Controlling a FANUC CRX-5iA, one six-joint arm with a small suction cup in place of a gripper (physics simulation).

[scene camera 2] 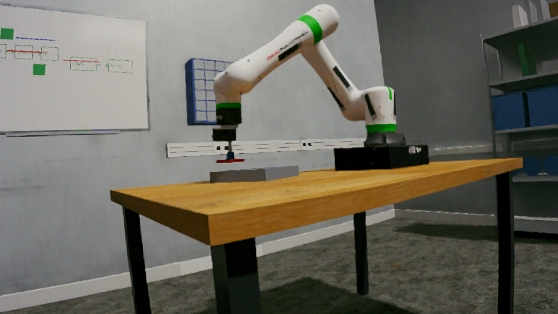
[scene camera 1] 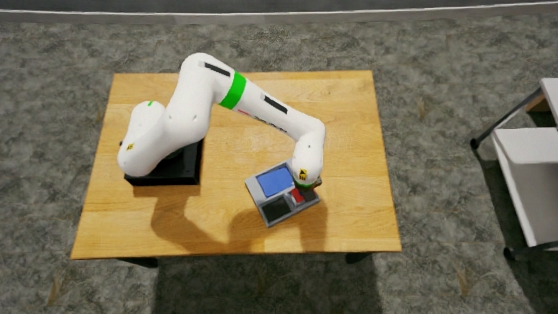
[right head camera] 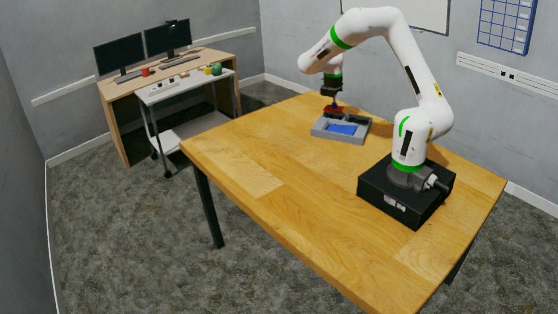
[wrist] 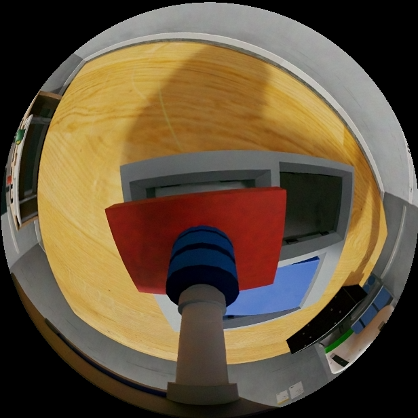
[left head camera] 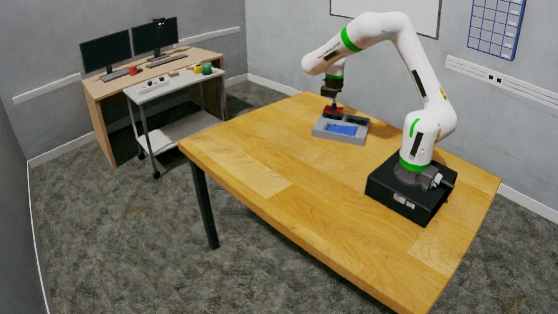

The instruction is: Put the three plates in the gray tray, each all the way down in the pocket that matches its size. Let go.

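Pixels of known places: end effector, tool point: (scene camera 2: 230, 162) (right head camera: 334, 109) (left head camera: 334, 110); arm's base, origin of the base link: (scene camera 2: 381, 146) (right head camera: 405, 175) (left head camera: 411, 174).
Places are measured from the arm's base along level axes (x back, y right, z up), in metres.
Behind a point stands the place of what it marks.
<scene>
My suction cup (left head camera: 334, 106) (right head camera: 334, 106) (scene camera 2: 230, 155) (wrist: 202, 250) is shut on a red plate (left head camera: 329, 109) @[x -0.597, y 0.195, z -0.011 m] (scene camera 1: 297, 196) @[x -0.565, y 0.237, z -0.009 m] (scene camera 2: 224, 161) @[x -0.628, y 0.190, z -0.017 m] (wrist: 255, 220) and holds it roughly level, a little above the gray tray (left head camera: 340, 138) @[x -0.439, y 0.096, z -0.073 m] (right head camera: 337, 138) @[x -0.445, y 0.093, z -0.076 m] (scene camera 1: 255, 192) @[x -0.388, y 0.206, z -0.051 m] (scene camera 2: 237, 175) @[x -0.612, y 0.130, z -0.067 m] (wrist: 275, 175). The red plate hangs over the smallest pocket and partly covers it in the wrist view. The blue plate (left head camera: 342, 130) @[x -0.471, y 0.149, z -0.063 m] (scene camera 1: 275, 181) @[x -0.473, y 0.152, z -0.063 m] (wrist: 272, 295) lies in the largest pocket. A dark plate (scene camera 1: 276, 209) @[x -0.478, y 0.275, z -0.071 m] (wrist: 310, 205) lies in the middle-sized pocket. The cup itself is hidden in scene camera 1.
The tray stands on the wooden table (left head camera: 240, 165) @[x -0.594, y -0.354, z -0.090 m] (scene camera 1: 235, 150) @[x -0.285, y -0.012, z -0.090 m]. The arm's black base (left head camera: 400, 195) @[x 0.028, y -0.128, z -0.011 m] (scene camera 1: 165, 172) @[x -0.012, y 0.135, z 0.006 m] (scene camera 2: 380, 157) @[x -0.128, y -0.086, z -0.044 m] stands at the other end of the table. A white cart (left head camera: 175, 82) (scene camera 1: 530, 175) and a desk (left head camera: 107, 127) stand apart from the table.
</scene>
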